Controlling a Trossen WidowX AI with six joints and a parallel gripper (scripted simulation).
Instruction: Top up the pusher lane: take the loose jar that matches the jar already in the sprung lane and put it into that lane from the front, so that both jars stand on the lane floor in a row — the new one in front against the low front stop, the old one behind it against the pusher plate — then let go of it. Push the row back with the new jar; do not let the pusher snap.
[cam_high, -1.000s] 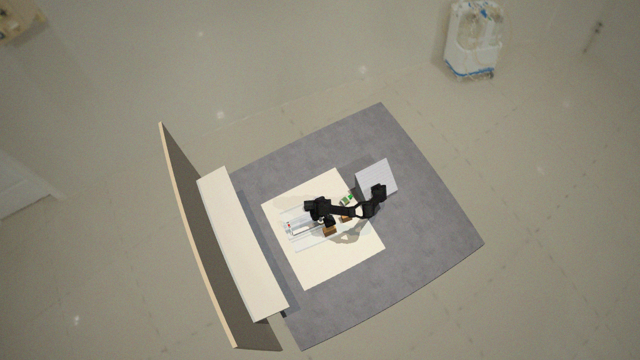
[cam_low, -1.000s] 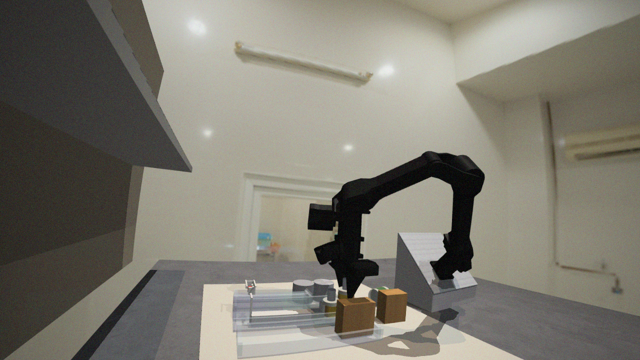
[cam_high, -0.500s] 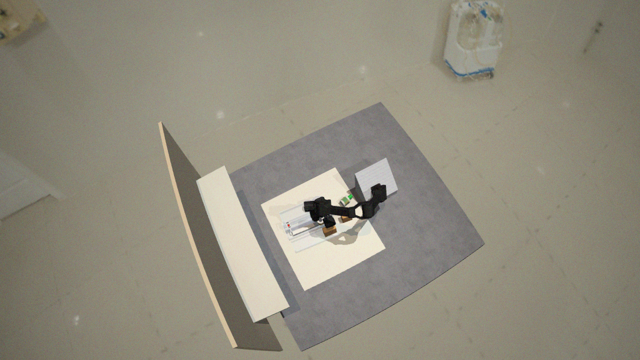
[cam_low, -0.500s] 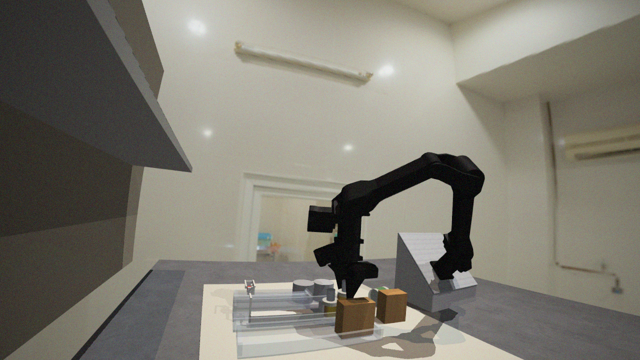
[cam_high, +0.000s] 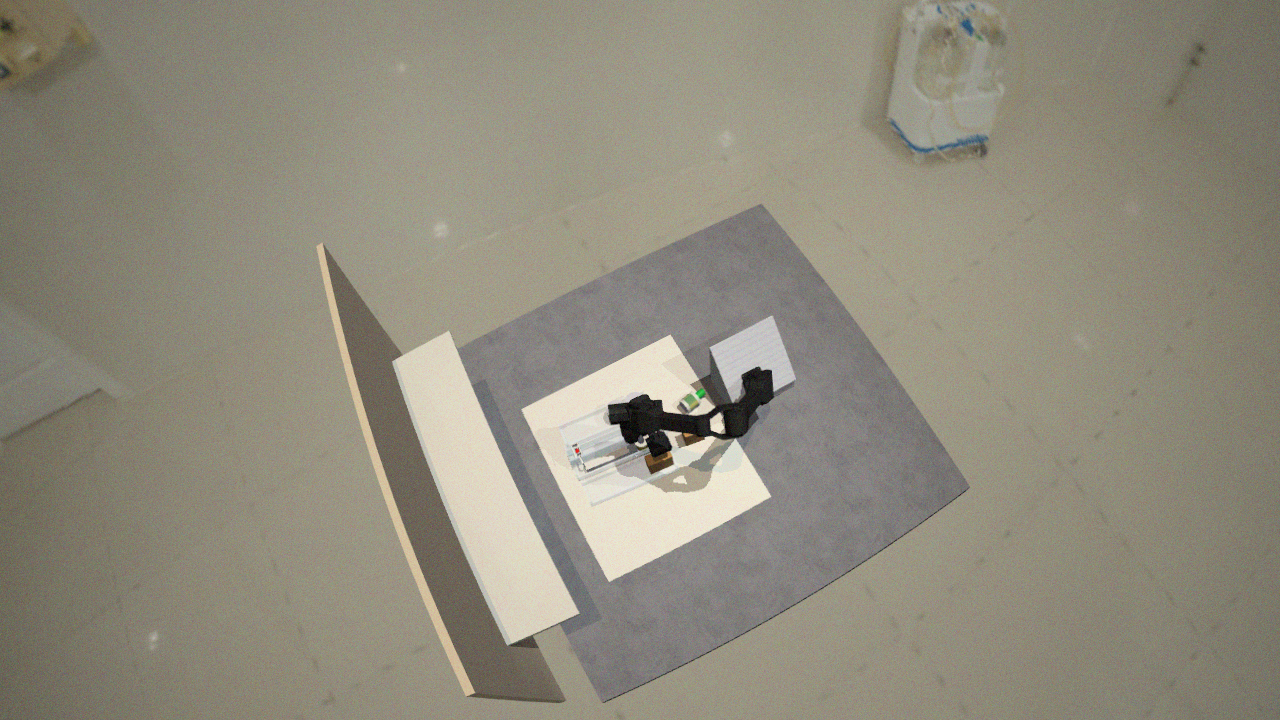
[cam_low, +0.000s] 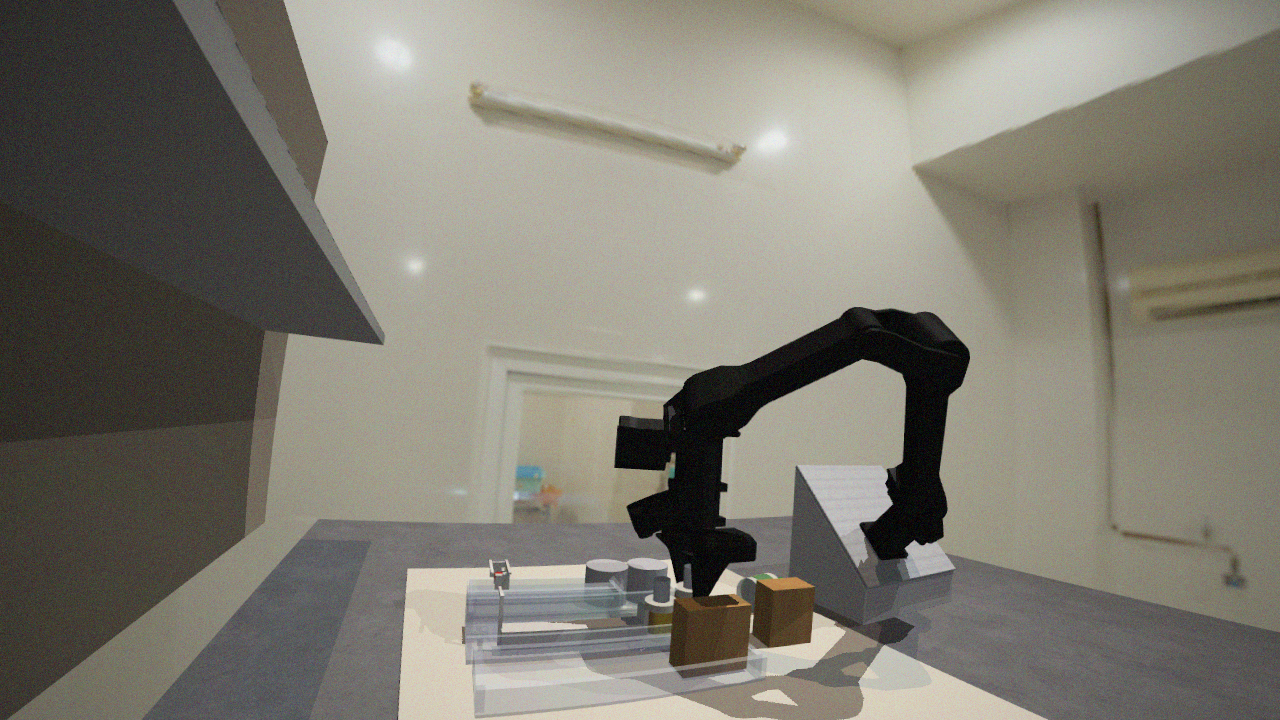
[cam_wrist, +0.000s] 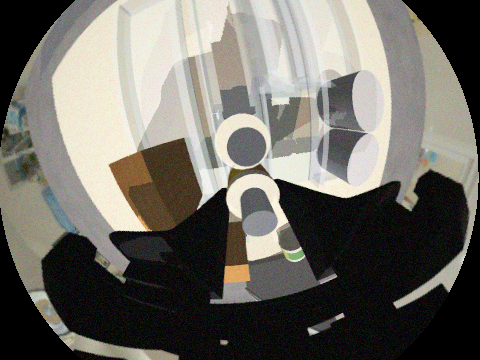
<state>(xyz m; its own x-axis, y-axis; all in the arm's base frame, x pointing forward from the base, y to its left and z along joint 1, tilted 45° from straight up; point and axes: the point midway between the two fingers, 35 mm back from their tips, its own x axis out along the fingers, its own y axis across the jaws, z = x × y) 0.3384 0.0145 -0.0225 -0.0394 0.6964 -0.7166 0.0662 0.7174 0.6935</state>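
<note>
Right now my gripper tip is 140 mm short of the clear pusher lane, 30 mm to the left of it and 30 mm above it. Also, from my gripper tip: pusher plate: 150 mm ahead, 40 mm to the right; then green-banded jar: 170 mm behind, 60 mm to the right, 20 mm below; then shelf: 500 mm ahead, 20 mm to the left, 320 mm above.
</note>
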